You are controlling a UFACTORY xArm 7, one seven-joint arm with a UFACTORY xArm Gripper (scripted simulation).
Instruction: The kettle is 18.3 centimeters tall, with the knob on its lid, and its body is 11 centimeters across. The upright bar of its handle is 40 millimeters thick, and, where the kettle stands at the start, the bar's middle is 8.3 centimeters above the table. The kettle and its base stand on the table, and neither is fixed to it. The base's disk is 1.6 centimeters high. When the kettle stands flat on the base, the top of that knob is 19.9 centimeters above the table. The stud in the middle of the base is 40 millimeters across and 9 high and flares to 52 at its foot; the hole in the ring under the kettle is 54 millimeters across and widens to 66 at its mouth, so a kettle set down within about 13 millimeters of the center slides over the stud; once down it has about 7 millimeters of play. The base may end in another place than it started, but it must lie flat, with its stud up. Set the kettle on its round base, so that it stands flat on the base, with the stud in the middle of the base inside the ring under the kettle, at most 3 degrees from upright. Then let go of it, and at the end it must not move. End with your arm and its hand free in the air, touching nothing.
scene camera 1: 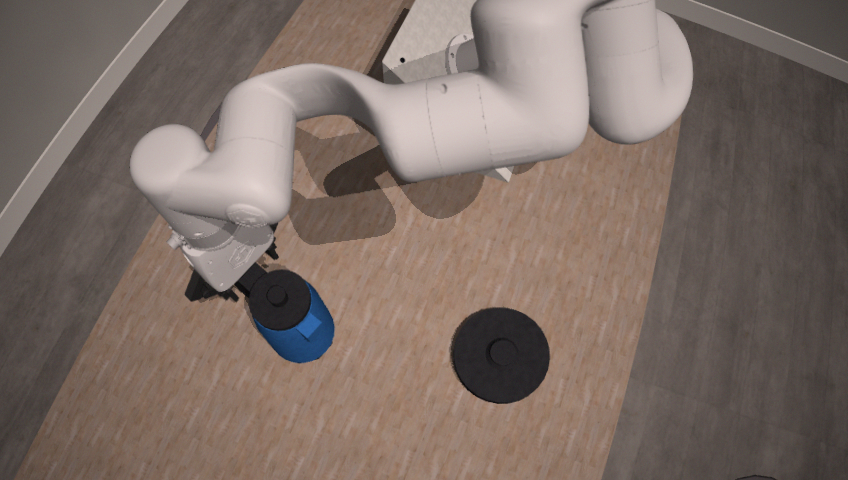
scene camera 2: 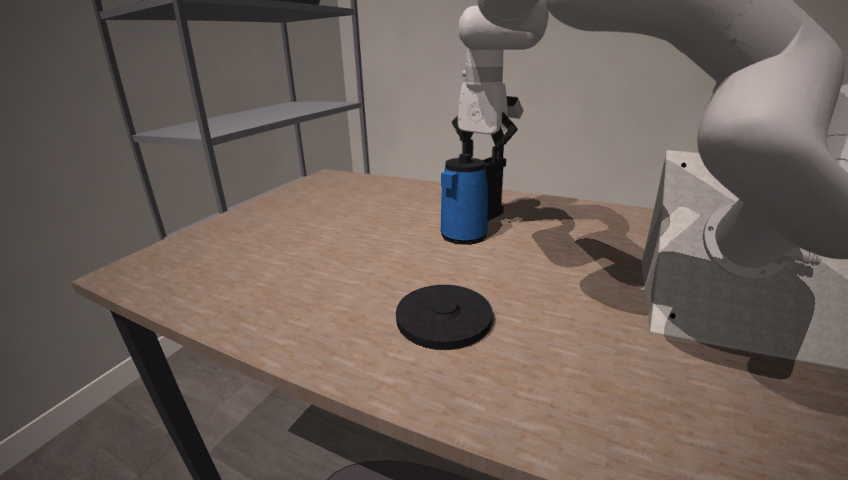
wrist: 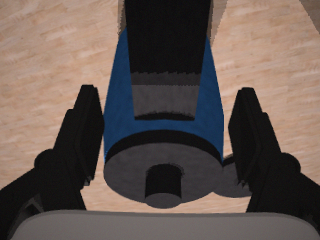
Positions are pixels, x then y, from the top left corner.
My gripper shows in scene camera 1, in scene camera 2 and in the wrist view (167,105). A blue kettle shows in scene camera 1, in scene camera 2 (467,203) and in the wrist view. A round black base shows in scene camera 1 (501,355), in scene camera 2 (443,317) and in the wrist view (230,187). One and the same spot on my gripper: (scene camera 2: 498,150) is (scene camera 1: 271,244). One and the same spot on the blue kettle: (wrist: 156,148) is (scene camera 1: 258,284).
